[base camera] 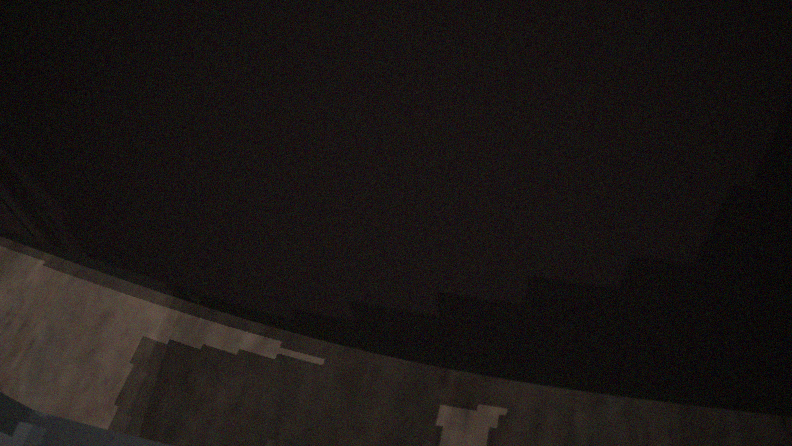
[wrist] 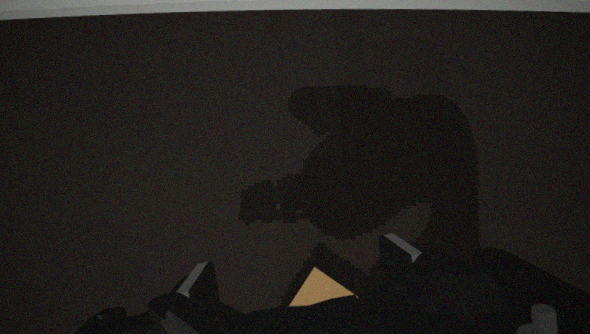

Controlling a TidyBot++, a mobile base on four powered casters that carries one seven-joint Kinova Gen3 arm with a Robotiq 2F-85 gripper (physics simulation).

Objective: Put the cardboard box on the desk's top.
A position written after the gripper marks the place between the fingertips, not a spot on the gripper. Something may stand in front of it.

Observation:
In view: the gripper (wrist: pixel 299 267), a tan cardboard box (wrist: pixel 318 287) and a dark cabinet (base camera: pixel 589 202).
The dark cabinet shows as well in the wrist view (wrist: pixel 269 145). The base camera view does not show the tan cardboard box: it is out of frame.

